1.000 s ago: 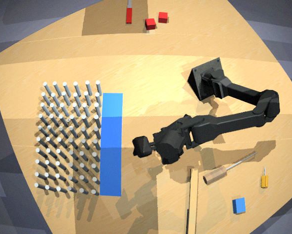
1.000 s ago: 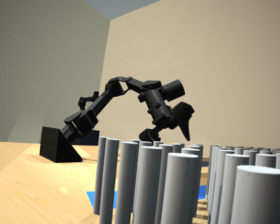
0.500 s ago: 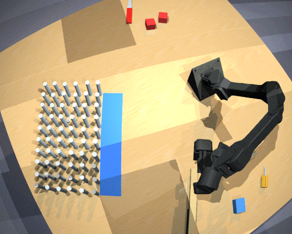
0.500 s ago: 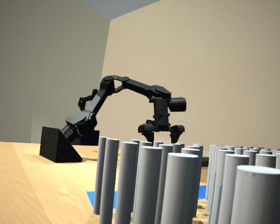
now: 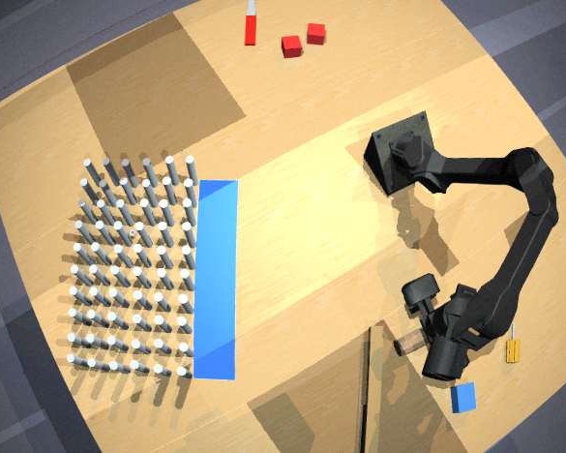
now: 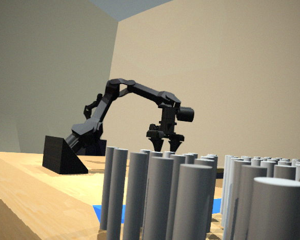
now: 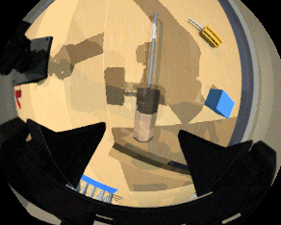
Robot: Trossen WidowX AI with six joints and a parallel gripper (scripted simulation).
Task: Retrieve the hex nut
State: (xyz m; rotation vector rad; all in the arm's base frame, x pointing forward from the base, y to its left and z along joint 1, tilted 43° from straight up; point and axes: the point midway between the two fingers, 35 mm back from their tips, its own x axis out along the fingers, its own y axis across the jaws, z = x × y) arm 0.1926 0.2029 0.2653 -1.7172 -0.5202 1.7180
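Now: the thin metal hook tool 11 cm behind my gripper tip, 2 cm to the left of it and 6 cm below it. From my gripper tip the other things lie so: blue taped strip 26 cm ahead, 31 cm to the right, 7 cm below; then blue block 2 cm behind, 17 cm to the left, 5 cm below; then yellow-handled screwdriver 18 cm behind, 16 cm to the left, 6 cm below.
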